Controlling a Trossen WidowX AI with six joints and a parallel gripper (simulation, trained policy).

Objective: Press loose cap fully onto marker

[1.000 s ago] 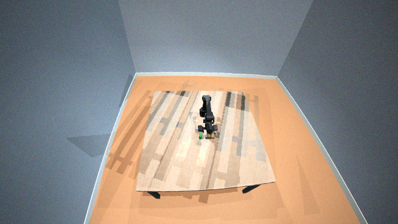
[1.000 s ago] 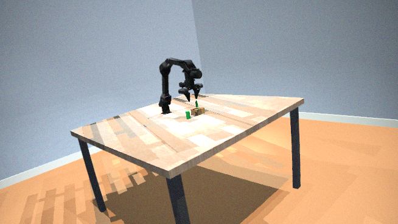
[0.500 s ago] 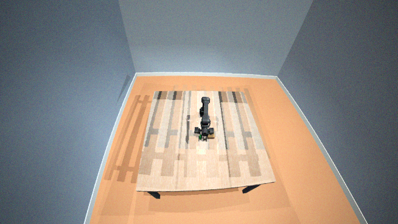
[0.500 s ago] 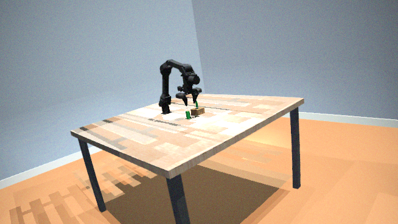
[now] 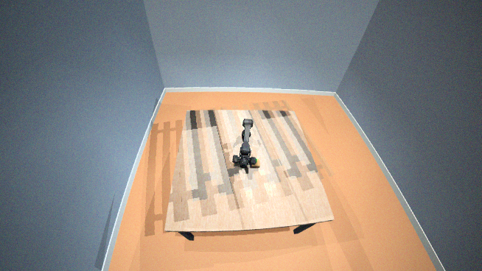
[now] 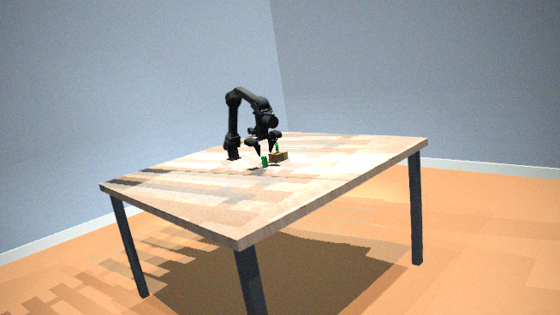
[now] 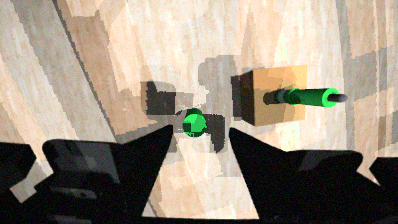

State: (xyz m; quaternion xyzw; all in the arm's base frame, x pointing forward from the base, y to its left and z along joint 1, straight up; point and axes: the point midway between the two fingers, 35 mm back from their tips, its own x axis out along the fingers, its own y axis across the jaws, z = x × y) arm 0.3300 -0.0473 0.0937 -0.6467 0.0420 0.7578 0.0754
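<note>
Right now my gripper tip is 10 mm to the left of the green cap and 30 mm above it. Also, from my gripper tip: holder block 20 mm behind, 110 mm to the left, 40 mm below.
</note>
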